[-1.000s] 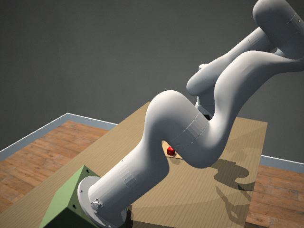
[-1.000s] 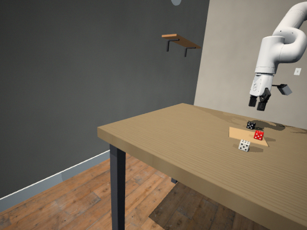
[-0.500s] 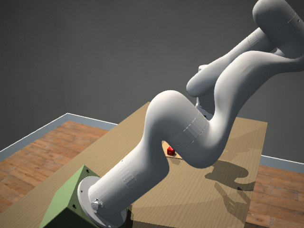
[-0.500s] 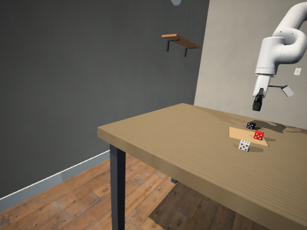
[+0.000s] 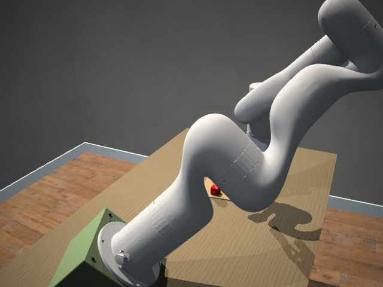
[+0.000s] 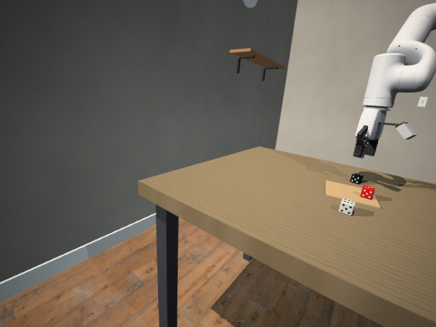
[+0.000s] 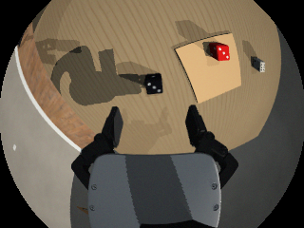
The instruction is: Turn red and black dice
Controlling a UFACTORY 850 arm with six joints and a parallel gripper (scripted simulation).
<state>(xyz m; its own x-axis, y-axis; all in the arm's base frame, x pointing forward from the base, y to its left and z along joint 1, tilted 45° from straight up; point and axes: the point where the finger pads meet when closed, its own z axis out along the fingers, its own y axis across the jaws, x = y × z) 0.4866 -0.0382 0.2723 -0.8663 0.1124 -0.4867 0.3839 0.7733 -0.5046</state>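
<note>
Right now my hand is 9 cm above the black die. The rest, counted from my hand: red die 2 cm behind, 14 cm to the left, 9 cm below; tan mat 2 cm ahead, 14 cm to the left, 11 cm below; white die 3 cm ahead, 29 cm to the left, 9 cm below.
</note>
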